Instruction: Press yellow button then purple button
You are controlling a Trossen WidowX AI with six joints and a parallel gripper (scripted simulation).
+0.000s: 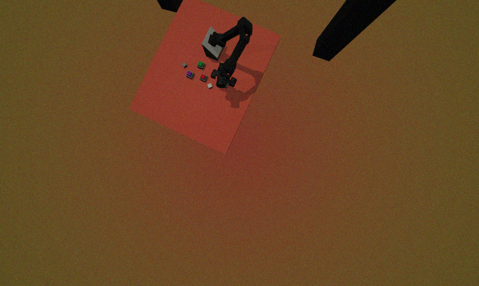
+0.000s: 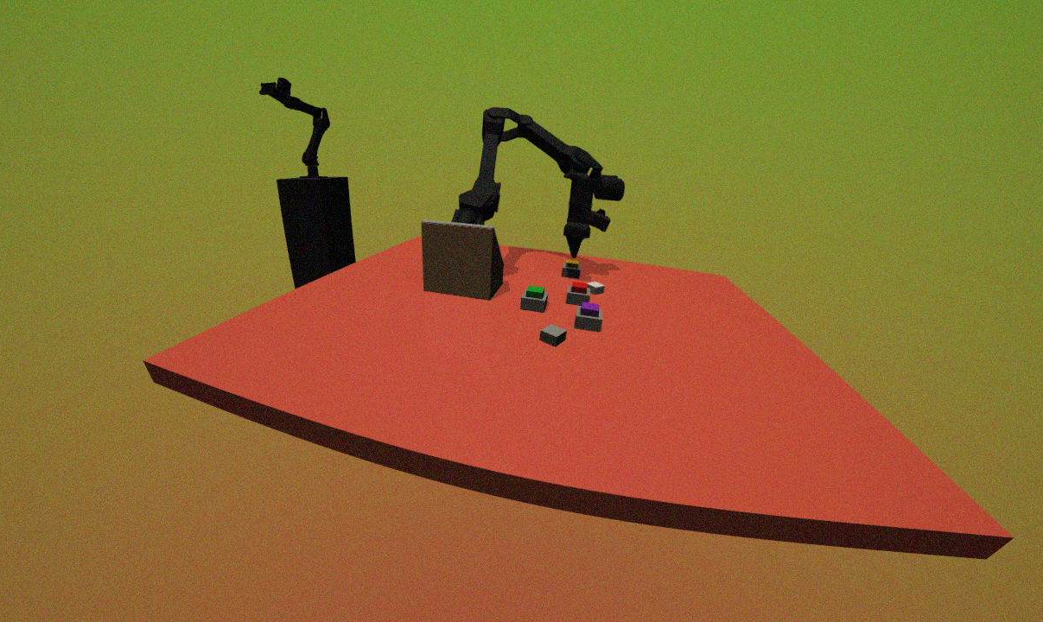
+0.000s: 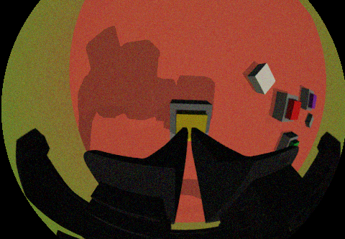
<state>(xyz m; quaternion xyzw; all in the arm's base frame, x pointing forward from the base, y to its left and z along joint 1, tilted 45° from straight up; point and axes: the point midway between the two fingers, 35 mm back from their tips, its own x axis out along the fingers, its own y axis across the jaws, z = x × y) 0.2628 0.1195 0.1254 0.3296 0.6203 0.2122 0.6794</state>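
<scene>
Now: gripper tip 2 cm above the yellow button. From my gripper tip the other things lie so: red button 19 cm to the right, 2 cm below; then green button 24 cm to the right, 10 cm behind, 2 cm below; then white block 12 cm to the right, 5 cm ahead, 4 cm below.
</scene>
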